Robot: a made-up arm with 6 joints. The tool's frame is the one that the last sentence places.
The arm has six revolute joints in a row. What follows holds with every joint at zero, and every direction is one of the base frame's.
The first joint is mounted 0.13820 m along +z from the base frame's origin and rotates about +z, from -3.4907 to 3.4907 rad.
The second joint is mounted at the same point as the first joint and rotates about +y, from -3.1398 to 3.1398 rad.
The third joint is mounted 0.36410 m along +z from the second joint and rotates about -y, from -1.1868 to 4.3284 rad.
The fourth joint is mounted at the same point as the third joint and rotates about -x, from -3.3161 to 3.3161 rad.
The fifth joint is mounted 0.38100 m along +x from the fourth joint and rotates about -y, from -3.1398 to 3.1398 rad.
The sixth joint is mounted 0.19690 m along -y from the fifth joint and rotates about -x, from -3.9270 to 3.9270 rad.
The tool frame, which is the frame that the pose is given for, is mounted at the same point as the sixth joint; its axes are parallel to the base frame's.
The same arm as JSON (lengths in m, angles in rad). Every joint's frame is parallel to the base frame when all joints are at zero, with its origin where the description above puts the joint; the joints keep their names.
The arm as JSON. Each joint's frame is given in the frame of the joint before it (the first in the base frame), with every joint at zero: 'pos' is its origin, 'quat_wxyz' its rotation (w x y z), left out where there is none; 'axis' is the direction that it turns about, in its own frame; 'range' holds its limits. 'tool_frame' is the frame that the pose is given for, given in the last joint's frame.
{"length_unit": "m", "angle_unit": "rad", "joints": [
  {"joint": "joint 1", "pos": [0.0, 0.0, 0.1382], "axis": "+z", "range": [-3.4907, 3.4907]},
  {"joint": "joint 2", "pos": [0.0, 0.0, 0.0], "axis": "+y", "range": [-3.1398, 3.1398]},
  {"joint": "joint 3", "pos": [0.0, 0.0, 0.3641], "axis": "-y", "range": [-1.1868, 4.3284]},
  {"joint": "joint 4", "pos": [0.0, 0.0, 0.0], "axis": "-x", "range": [-3.3161, 3.3161]},
  {"joint": "joint 5", "pos": [0.381, 0.0, 0.0], "axis": "-y", "range": [-3.1398, 3.1398]},
  {"joint": "joint 6", "pos": [0.0, -0.1969, 0.0], "axis": "-x", "range": [-3.927, 3.927]}
], "tool_frame": {"pos": [0.0, 0.0, 0.0]}}

